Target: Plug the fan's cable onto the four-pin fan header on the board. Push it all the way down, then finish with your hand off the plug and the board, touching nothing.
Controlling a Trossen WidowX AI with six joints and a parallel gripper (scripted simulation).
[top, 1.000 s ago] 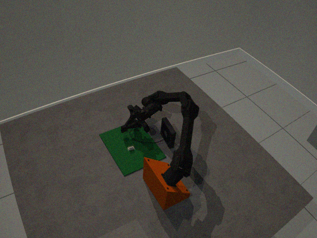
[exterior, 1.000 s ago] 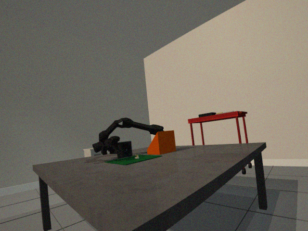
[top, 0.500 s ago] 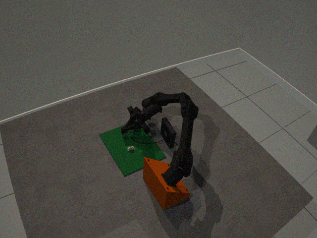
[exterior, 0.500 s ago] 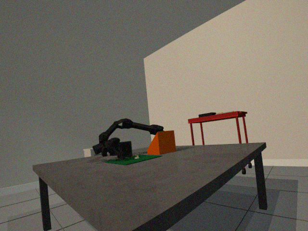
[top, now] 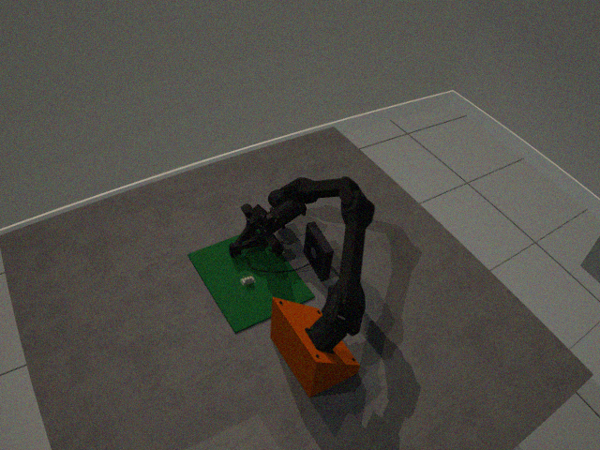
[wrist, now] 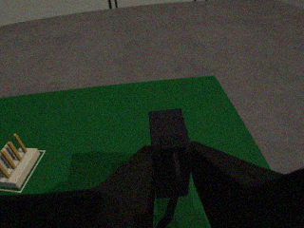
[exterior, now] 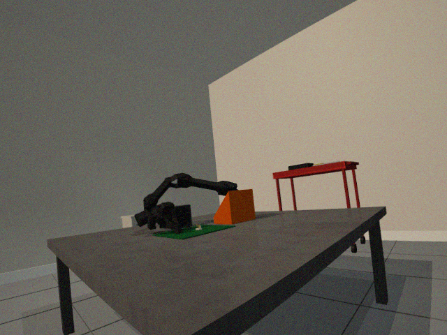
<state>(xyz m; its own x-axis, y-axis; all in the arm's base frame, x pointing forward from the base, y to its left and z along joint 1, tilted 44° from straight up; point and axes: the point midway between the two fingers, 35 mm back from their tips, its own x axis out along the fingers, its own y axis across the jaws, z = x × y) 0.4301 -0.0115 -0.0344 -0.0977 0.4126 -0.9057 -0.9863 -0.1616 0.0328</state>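
Right now the black plug is 1 cm to the left of my gripper tip and 1 cm below it. From my gripper tip the other things lie so: white-framed fan header (11 cm behind, 1 cm to the left, 3 cm below); then green board (9 cm behind, 5 cm below); then black fan (12 cm behind, 19 cm to the right, 3 cm above).
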